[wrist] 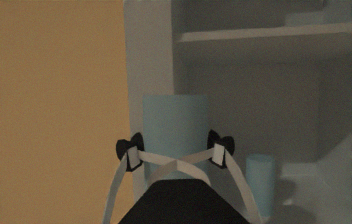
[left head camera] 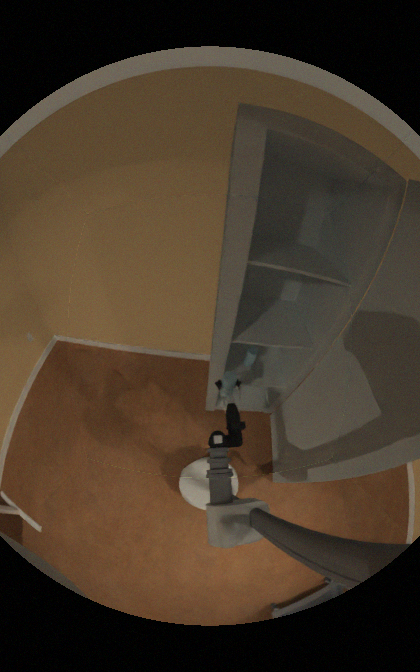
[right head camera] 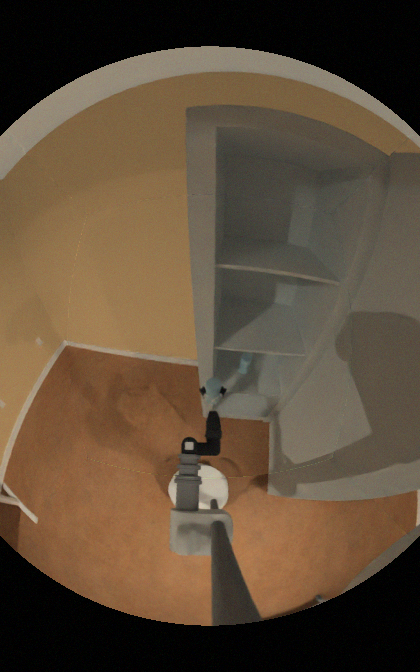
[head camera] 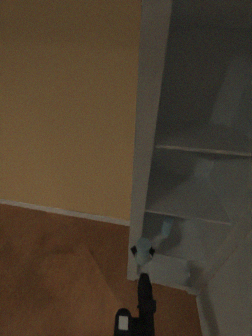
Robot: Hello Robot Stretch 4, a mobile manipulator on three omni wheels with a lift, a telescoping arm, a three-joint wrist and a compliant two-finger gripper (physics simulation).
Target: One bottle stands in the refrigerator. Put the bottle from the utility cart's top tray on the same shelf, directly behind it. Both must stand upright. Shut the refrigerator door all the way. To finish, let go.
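Frame: origin at the robot's base, x up, y back, z right, level; metres.
Seen in the pictures: gripper, fingertip midpoint: (wrist: 175, 143).
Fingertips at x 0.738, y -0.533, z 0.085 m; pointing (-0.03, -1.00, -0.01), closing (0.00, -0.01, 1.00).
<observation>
Pixels of each thing's top centre, then the offset from my fingertips to it. Level surfaces: height alone.
- pale blue bottle, top centre: (wrist: 173, 93) (head camera: 143, 244) dx +0.060, dy +0.022, dz +0.000 m
- second blue bottle, top centre: (wrist: 260, 157) (head camera: 168, 220) dx -0.118, dy -0.279, dz +0.219 m
- lower visible shelf board, surface height: dx +0.160 m
My gripper (head camera: 143, 250) (left head camera: 228, 384) (right head camera: 213, 391) (wrist: 175, 143) is shut on a pale blue bottle (head camera: 143, 245) (left head camera: 229, 378) (right head camera: 213, 385) (wrist: 175, 117), which it holds upright in front of the refrigerator's left side panel (head camera: 144, 110) (left head camera: 234, 235) (right head camera: 201, 220) (wrist: 150, 55). A second blue bottle (head camera: 167, 227) (left head camera: 250, 356) (right head camera: 244, 363) (wrist: 260, 185) stands upright inside, below the lower visible shelf board (head camera: 190, 216) (left head camera: 272, 344) (right head camera: 260, 351). In the wrist view it is to the right of the held bottle. The refrigerator door (head camera: 230, 295) (left head camera: 390, 280) (right head camera: 385, 280) is open at the right.
The white round base (left head camera: 192, 485) (right head camera: 217, 487) is below the arm. A yellow wall (head camera: 65, 110) (left head camera: 150, 250) (right head camera: 140, 260) is left of the refrigerator. White legs (left head camera: 22, 512) (right head camera: 21, 505) show at the far left. Part of a grey frame (left head camera: 307, 600) shows at the bottom right.
</observation>
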